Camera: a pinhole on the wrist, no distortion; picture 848 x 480 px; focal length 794.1 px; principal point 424.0 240.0 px. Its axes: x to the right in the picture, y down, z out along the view. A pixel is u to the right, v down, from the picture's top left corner.
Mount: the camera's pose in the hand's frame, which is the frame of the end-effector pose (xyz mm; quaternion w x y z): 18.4 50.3 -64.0 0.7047 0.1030 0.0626 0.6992
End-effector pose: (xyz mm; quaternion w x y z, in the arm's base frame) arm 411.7 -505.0 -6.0 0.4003 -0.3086 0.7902 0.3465
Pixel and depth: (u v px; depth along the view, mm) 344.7 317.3 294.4
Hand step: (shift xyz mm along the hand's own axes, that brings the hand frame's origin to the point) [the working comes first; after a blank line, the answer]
In the camera's frame: -29.4 28.7 294.4

58.5 4.0 226.9
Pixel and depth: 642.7 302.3 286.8
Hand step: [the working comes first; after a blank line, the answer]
In the camera's frame: 79.0 22.5 286.8

64.3 112.7 224.1
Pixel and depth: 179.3 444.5 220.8
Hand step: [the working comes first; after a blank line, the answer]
In the camera's frame: -68.0 56.9 220.8

13.4 -30.3 159.8
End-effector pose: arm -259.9 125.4 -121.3 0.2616 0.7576 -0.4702 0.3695
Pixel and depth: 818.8 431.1 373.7
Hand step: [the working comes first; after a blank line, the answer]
In the camera's frame: 185.8 89.9 373.7

20.4 214.3 330.1
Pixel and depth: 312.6 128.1 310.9
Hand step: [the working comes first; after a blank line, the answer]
In the camera's frame: -43.6 -43.8 310.9

132.6 -11.2 225.2
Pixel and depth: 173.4 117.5 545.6
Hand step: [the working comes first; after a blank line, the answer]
In the camera's frame: -172.2 -84.2 545.6

224.5 -153.1 436.6
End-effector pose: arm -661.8 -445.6 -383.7 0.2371 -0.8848 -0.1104 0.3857
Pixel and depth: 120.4 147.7 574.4
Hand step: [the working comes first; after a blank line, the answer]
In the camera's frame: -219.6 -66.8 574.4

213.6 -202.1 465.9
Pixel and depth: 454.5 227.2 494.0
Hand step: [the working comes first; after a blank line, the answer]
In the camera's frame: 19.0 -8.0 494.0

141.2 40.8 414.9
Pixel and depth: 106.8 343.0 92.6
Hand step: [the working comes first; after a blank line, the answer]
In the camera's frame: -37.0 12.0 92.6

27.7 8.0 26.6
